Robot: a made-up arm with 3 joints. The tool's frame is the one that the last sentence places.
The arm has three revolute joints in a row. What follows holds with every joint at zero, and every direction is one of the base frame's.
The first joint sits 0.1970 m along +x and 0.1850 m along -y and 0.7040 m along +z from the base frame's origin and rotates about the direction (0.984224, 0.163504, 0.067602), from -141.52 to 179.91 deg.
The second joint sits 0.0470 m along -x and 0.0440 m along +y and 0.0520 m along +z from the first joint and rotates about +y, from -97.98 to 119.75 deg.
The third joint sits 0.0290 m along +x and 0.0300 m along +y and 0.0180 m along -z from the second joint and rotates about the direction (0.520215, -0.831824, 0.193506), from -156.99 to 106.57 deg.
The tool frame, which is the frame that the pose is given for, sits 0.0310 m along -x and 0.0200 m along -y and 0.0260 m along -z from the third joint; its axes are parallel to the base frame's.
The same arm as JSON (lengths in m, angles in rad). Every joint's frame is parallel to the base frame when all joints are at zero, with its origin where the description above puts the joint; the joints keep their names.
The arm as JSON. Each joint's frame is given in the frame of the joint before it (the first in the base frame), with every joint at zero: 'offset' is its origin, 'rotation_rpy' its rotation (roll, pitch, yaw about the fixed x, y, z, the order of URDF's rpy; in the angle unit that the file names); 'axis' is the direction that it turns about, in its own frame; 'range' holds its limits. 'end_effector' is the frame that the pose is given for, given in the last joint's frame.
{
  "length_unit": "m",
  "angle_unit": "rad",
  "chain": [
    {
      "id": "joint 1",
      "offset": [
        0.197,
        -0.185,
        0.704
      ],
      "rotation_rpy": [
        0.0,
        0.0,
        0.0
      ],
      "axis": [
        0.984224,
        0.163504,
        0.067602
      ],
      "range": [
        -2.47,
        3.14
      ]
    },
    {
      "id": "joint 2",
      "offset": [
        -0.047,
        0.044,
        0.052
      ],
      "rotation_rpy": [
        0.0,
        0.0,
        0.0
      ],
      "axis": [
        0.0,
        1.0,
        0.0
      ],
      "range": [
        -1.7101,
        2.09
      ]
    },
    {
      "id": "joint 3",
      "offset": [
        0.029,
        0.03,
        -0.018
      ],
      "rotation_rpy": [
        0.0,
        0.0,
        0.0
      ],
      "axis": [
        0.520215,
        -0.831824,
        0.193506
      ],
      "range": [
        -2.74,
        1.86
      ]
    }
  ],
  "end_effector": {
    "offset": [
      -0.031,
      -0.02,
      -0.026
    ],
    "rotation_rpy": [
      0.0,
      0.0,
      0.0
    ]
  }
}

